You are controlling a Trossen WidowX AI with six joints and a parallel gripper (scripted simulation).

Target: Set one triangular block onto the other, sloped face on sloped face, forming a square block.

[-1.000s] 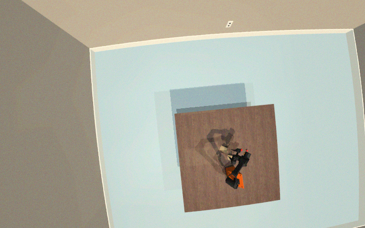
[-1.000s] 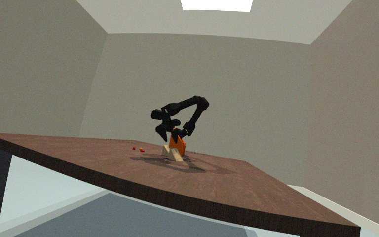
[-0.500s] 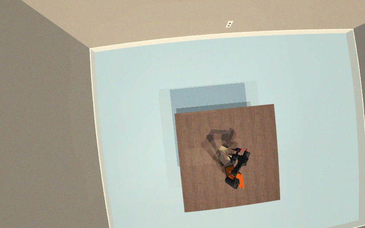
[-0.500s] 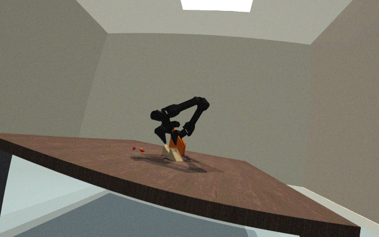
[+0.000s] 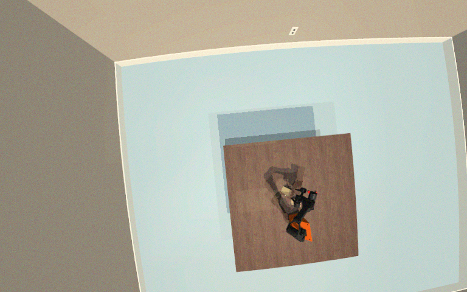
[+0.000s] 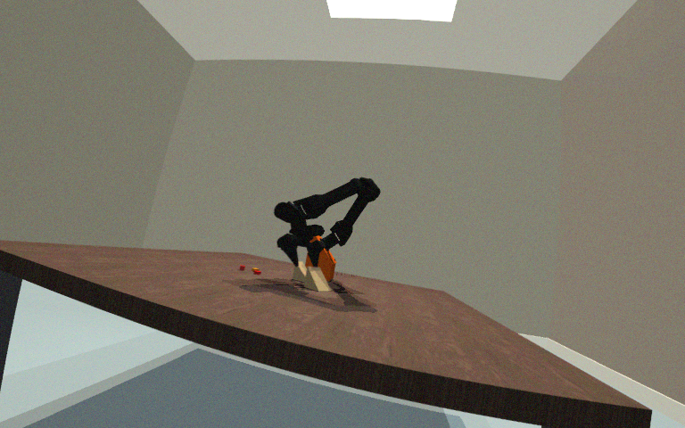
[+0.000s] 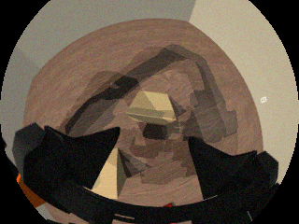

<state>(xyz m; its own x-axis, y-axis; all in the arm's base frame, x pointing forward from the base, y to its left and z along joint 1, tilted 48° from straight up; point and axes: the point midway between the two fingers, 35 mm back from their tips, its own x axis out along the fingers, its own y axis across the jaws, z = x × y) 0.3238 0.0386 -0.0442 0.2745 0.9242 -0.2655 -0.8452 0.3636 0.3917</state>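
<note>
Now: the tan triangular block 1 cm ahead of my gripper tip, 4 cm to the left of it and 4 cm below it.
</note>
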